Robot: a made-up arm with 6 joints. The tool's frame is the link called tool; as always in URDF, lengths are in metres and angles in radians. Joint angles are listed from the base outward.
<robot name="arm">
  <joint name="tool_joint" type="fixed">
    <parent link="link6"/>
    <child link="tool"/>
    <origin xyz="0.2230 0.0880 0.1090" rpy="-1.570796 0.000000 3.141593"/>
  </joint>
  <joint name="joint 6" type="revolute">
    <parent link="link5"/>
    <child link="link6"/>
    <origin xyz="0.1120 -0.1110 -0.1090" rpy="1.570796 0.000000 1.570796"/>
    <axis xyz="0 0 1"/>
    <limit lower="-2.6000" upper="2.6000"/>
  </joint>
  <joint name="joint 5" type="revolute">
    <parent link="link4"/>
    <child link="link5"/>
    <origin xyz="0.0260 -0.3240 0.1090" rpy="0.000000 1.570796 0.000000"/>
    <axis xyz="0 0 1"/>
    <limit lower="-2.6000" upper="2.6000"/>
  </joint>
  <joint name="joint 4" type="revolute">
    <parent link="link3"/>
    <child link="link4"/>
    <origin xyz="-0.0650 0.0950 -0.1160" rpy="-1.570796 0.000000 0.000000"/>
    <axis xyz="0 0 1"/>
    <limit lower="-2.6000" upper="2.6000"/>
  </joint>
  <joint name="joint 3" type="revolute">
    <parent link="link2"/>
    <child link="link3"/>
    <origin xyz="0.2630 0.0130 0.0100" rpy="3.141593 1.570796 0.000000"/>
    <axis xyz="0 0 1"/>
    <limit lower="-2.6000" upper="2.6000"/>
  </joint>
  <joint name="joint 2" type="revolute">
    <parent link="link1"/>
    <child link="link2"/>
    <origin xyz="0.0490 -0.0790 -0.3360" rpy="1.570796 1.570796 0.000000"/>
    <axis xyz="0 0 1"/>
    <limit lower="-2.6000" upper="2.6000"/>
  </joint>
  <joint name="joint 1" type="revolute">
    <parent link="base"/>
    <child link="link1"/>
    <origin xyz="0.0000 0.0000 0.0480" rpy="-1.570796 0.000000 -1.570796"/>
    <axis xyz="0 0 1"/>
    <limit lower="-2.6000" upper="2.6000"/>
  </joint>
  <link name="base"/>
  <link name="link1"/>
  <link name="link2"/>
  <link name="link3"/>
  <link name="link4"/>
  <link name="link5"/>
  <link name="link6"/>
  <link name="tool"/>
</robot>
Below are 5 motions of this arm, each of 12 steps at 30 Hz.
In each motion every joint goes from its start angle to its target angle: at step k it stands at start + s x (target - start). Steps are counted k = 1, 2, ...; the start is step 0. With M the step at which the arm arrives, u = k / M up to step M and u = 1 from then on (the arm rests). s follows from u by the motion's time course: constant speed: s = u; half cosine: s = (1 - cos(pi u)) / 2; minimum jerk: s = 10 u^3 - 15 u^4 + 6 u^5.
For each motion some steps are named. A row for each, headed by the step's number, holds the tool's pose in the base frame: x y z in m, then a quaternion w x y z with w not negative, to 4 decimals.
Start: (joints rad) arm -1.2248 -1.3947 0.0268 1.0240 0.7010 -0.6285
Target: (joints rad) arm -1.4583 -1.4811 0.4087 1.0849 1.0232 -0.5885
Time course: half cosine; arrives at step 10
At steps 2, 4, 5, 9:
2: -0.2697 0.2092 -0.0698 0.4610 0.1745 0.0746 -0.8669
4: -0.2537 0.2185 -0.0829 0.4681 0.1899 0.0426 -0.8620
5: -0.2444 0.2245 -0.0908 0.4728 0.1988 0.0240 -0.8581
9: -0.2185 0.2443 -0.1145 0.4883 0.2233 -0.0280 -0.8432

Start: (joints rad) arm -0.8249 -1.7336 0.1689 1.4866 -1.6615 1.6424
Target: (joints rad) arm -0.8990 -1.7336 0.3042 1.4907 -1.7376 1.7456
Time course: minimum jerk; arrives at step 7
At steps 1, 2, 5, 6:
1: 0.2326 0.0055 -0.3972 0.5485 0.2763 -0.7715 -0.1663
2: 0.2426 0.0087 -0.3874 0.5406 0.2806 -0.7777 -0.1555
5: 0.2944 0.0349 -0.3290 0.4929 0.3083 -0.8083 -0.0929
6: 0.3021 0.0408 -0.3189 0.4845 0.3135 -0.8125 -0.0823

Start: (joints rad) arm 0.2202 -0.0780 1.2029 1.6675 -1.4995 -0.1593
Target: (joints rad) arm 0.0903 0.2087 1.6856 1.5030 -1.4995 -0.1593
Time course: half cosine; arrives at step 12
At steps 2, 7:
2: -0.7021 0.4184 0.1333 0.0517 0.6531 0.0835 0.7509
7: -0.7252 0.3534 0.2226 0.0370 -0.6427 -0.0295 -0.7646

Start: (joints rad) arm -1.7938 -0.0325 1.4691 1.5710 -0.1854 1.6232
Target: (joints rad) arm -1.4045 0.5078 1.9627 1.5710 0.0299 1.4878
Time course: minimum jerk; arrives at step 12
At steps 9, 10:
9: -0.9864 0.2285 -0.0132 0.9407 0.2225 0.2555 -0.0155
10: -0.9875 0.2347 0.0259 0.9294 0.2430 0.2773 -0.0146

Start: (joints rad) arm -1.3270 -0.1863 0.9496 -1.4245 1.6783 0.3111
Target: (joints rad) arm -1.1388 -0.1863 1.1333 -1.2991 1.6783 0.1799
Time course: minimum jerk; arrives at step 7
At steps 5, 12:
5: -0.6385 0.4063 0.2322 0.4310 0.4138 -0.5321 -0.5999
12: -0.6419 0.3995 0.2512 0.4298 0.4275 -0.5071 -0.6126

